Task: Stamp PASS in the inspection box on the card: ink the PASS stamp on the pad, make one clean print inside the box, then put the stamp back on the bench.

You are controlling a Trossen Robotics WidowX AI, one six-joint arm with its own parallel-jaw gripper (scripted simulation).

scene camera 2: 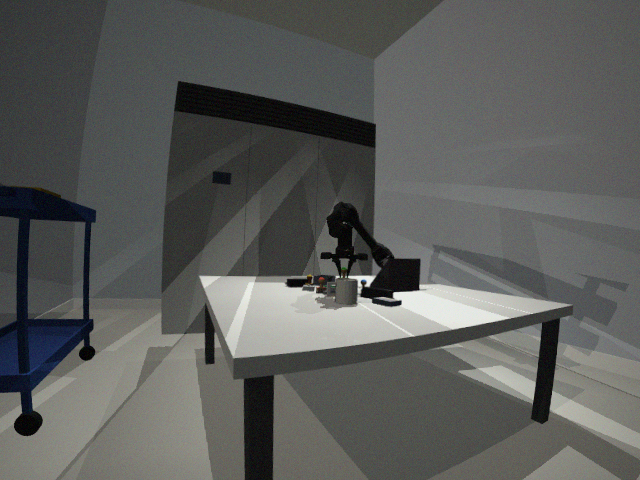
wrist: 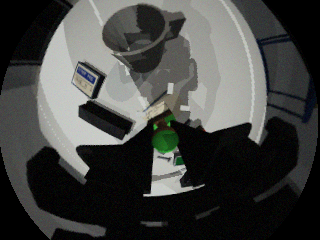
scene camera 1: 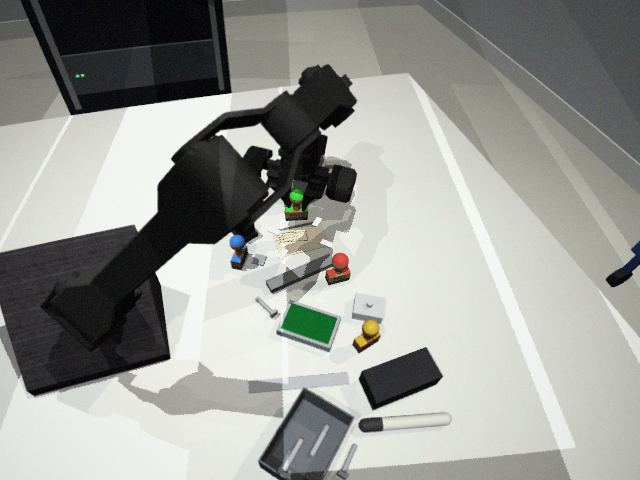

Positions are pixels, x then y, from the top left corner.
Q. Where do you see a marker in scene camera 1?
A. At 375,424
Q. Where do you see a card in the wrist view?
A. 169,98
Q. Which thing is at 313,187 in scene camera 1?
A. My gripper.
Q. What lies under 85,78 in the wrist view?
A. A blue-white box.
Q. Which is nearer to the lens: the black block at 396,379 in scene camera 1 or the grey bar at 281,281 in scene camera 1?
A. The black block.
